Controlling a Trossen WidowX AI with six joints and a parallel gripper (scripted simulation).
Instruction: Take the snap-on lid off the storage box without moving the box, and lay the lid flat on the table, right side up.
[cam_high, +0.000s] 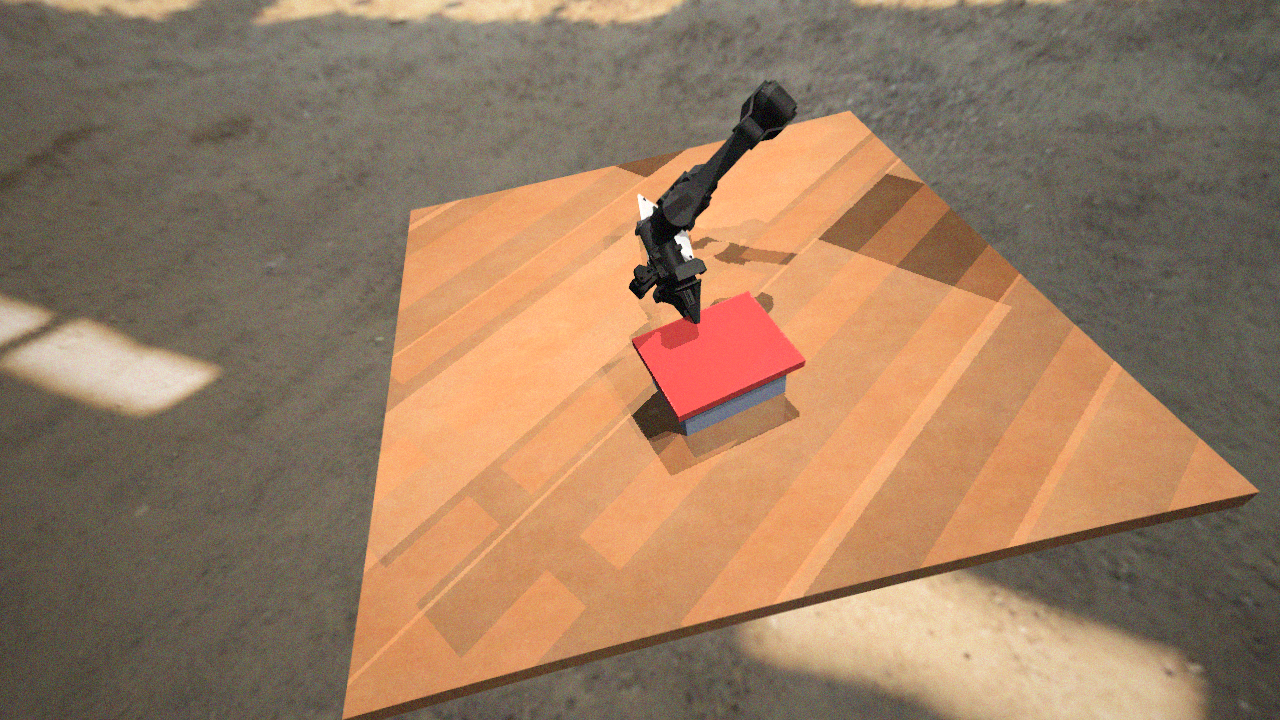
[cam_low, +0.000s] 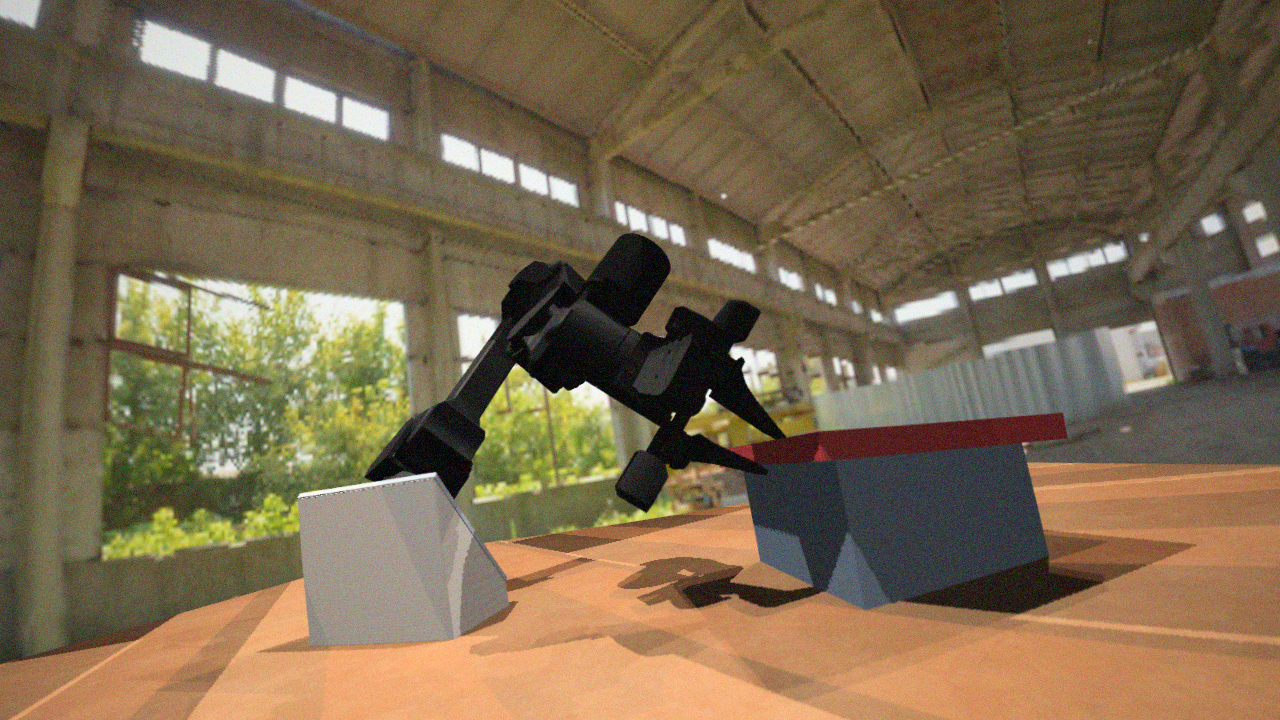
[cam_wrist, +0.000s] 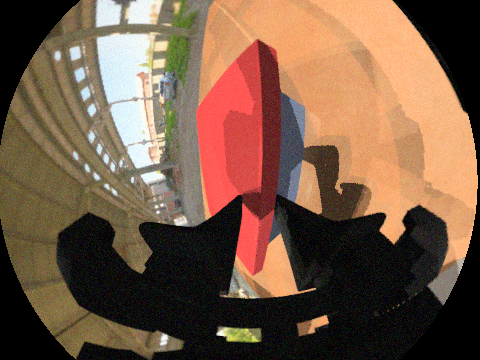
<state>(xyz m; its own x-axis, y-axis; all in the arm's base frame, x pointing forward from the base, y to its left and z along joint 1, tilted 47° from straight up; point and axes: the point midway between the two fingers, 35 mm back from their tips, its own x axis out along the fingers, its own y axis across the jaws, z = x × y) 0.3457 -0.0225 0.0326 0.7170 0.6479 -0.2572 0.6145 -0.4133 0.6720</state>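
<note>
The red lid is 7 cm ahead of my gripper tip and 2 cm to the left of it. The rest, counted from my gripper tip: storage box: 7 cm ahead, 2 cm to the left, 5 cm below.
</note>
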